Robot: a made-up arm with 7 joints. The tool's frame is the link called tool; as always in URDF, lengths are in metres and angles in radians.
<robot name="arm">
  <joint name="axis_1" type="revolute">
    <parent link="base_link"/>
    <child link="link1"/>
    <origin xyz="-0.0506 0.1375 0.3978" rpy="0 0 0"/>
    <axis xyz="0 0 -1"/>
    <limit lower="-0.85" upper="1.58"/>
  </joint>
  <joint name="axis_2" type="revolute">
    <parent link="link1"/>
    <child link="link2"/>
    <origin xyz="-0.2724 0.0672 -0.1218" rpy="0 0 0"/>
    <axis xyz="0 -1 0"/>
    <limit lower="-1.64" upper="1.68"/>
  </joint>
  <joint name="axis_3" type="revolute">
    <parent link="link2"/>
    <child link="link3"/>
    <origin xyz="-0.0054 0.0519 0.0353" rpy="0 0 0"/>
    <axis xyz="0 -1 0"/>
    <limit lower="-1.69" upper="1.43"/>
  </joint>
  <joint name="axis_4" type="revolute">
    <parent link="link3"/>
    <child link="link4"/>
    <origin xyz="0.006 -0.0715 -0.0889" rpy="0 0 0"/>
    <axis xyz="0 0 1"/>
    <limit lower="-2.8" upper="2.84"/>
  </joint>
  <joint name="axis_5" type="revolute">
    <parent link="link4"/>
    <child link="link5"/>
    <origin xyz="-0.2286 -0.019 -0.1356" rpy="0 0 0"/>
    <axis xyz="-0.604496 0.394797 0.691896"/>
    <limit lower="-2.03" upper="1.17"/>
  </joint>
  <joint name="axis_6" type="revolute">
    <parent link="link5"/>
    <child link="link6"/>
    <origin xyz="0.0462 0.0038 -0.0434" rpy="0 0 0"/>
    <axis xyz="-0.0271 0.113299 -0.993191"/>
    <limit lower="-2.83" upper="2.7"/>
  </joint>
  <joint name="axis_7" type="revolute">
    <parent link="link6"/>
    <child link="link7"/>
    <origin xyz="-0.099 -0.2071 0.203" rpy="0 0 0"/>
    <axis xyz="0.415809 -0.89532 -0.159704"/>
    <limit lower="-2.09" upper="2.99"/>
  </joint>
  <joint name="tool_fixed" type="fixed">
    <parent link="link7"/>
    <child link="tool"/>
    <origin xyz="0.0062 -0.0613 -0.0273" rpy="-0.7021 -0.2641 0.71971"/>
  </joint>
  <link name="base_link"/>
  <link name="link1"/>
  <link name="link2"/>
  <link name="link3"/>
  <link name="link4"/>
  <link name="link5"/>
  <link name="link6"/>
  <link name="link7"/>
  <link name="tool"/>
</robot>
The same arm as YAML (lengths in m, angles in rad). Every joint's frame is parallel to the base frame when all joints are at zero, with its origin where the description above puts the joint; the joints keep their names.
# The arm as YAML. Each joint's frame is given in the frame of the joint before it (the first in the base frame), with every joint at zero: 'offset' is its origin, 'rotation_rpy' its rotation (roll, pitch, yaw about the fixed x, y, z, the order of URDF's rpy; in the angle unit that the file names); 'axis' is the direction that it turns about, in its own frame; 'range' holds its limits. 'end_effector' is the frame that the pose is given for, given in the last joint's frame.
length_unit: m
angle_unit: rad
chain:
  - id: axis_1
    offset: [-0.0506, 0.1375, 0.3978]
    rotation_rpy: [0.0, 0.0, 0.0]
    axis: [0.0, 0.0, -1.0]
    range: [-0.85, 1.58]
  - id: axis_2
    offset: [-0.2724, 0.0672, -0.1218]
    rotation_rpy: [0.0, 0.0, 0.0]
    axis: [0.0, -1.0, 0.0]
    range: [-1.64, 1.68]
  - id: axis_3
    offset: [-0.0054, 0.0519, 0.0353]
    rotation_rpy: [0.0, 0.0, 0.0]
    axis: [0.0, -1.0, 0.0]
    range: [-1.69, 1.43]
  - id: axis_4
    offset: [0.006, -0.0715, -0.0889]
    rotation_rpy: [0.0, 0.0, 0.0]
    axis: [0.0, 0.0, 1.0]
    range: [-2.8, 2.84]
  - id: axis_5
    offset: [-0.2286, -0.019, -0.1356]
    rotation_rpy: [0.0, 0.0, 0.0]
    axis: [-0.604496, 0.394797, 0.691896]
    range: [-2.03, 1.17]
  - id: axis_6
    offset: [0.0462, 0.0038, -0.0434]
    rotation_rpy: [0.0, 0.0, 0.0]
    axis: [-0.0271, 0.113299, -0.993191]
    range: [-2.83, 2.7]
  - id: axis_7
    offset: [-0.099, -0.2071, 0.203]
    rotation_rpy: [0.0, 0.0, 0.0]
    axis: [0.415809, -0.89532, -0.159704]
    range: [-2.09, 2.99]
end_effector:
  offset: [0.0062, -0.0613, -0.0273]
  rotation_rpy: [-0.7021, -0.2641, 0.7197]

